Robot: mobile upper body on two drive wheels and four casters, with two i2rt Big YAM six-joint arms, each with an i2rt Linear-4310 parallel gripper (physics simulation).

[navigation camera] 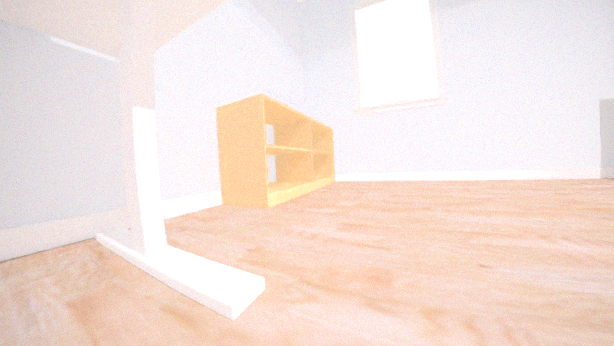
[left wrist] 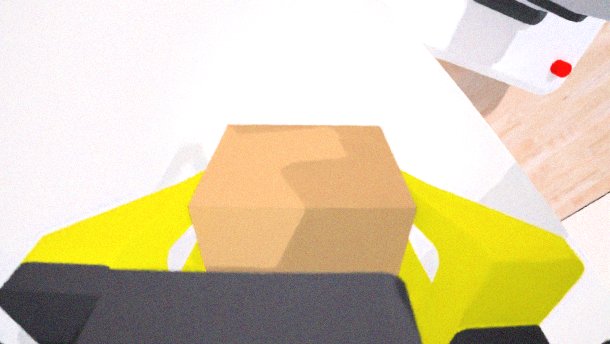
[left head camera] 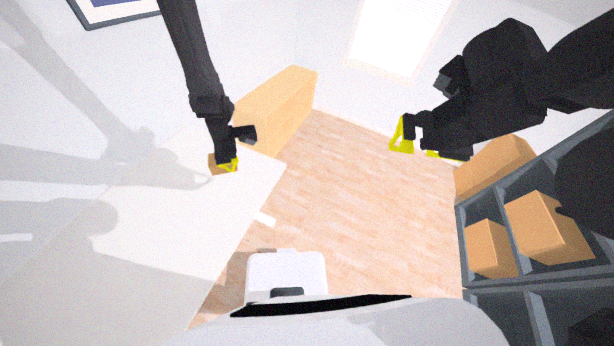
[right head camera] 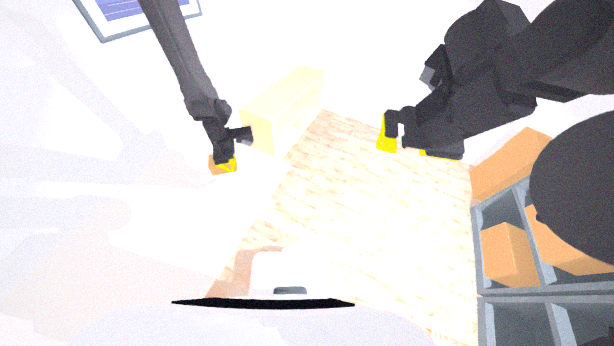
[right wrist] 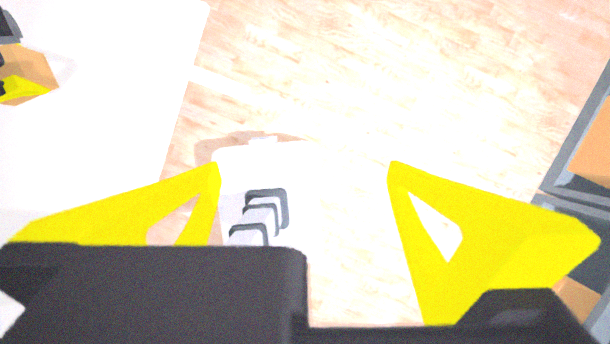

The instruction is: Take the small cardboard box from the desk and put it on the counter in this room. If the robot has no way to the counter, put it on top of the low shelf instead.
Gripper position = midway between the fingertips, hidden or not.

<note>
I see my left gripper (left wrist: 303, 173), my right gripper (right head camera: 399, 148) and a small cardboard box (left wrist: 274, 198).
My right gripper is seen too in the left head camera view (left head camera: 408, 150) and in the right wrist view (right wrist: 304, 170). The navigation camera view does not show the small cardboard box: it is out of frame.
</note>
